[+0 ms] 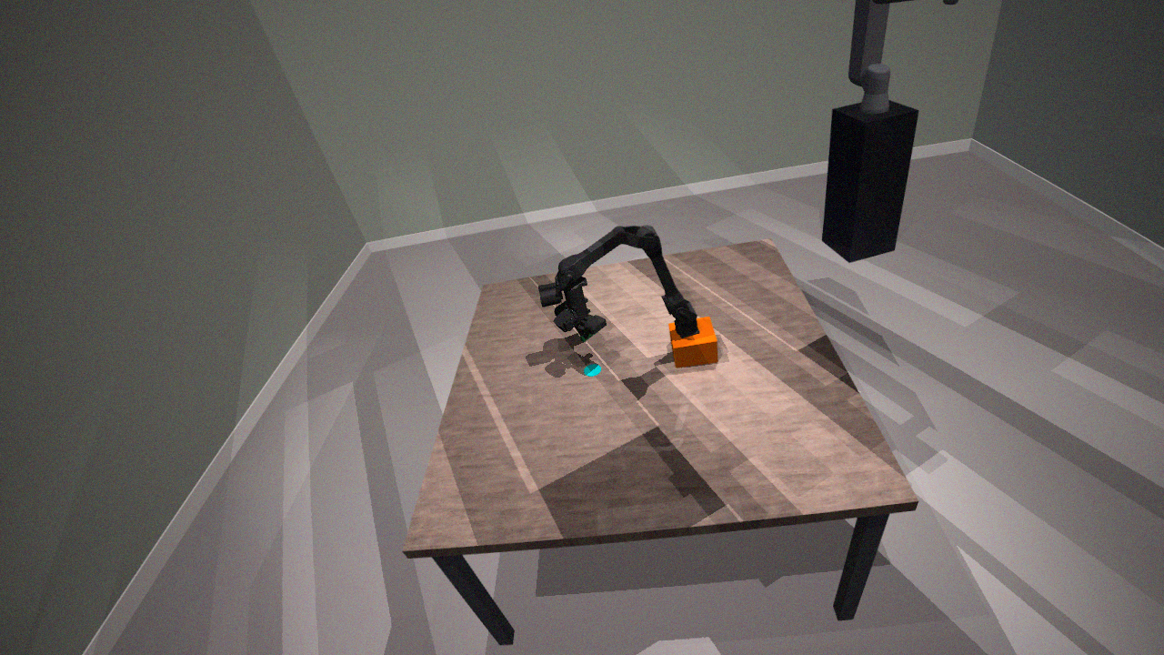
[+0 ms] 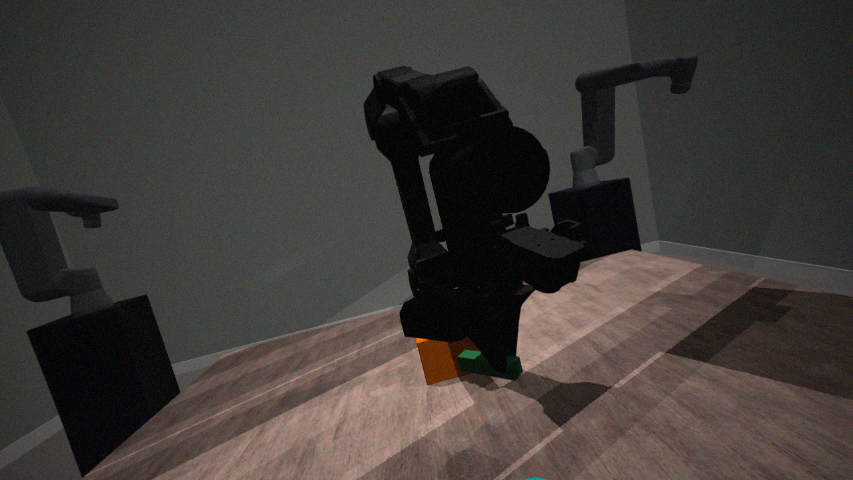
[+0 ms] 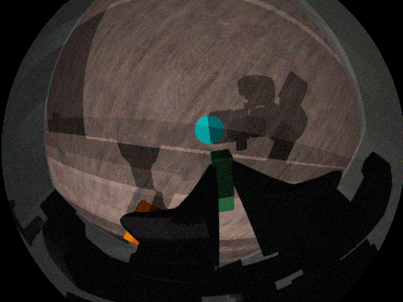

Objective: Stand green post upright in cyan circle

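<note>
The cyan circle lies 150 mm below my gripper tip. Round my gripper tip: green post 20 mm behind, 10 mm to the right.
</note>
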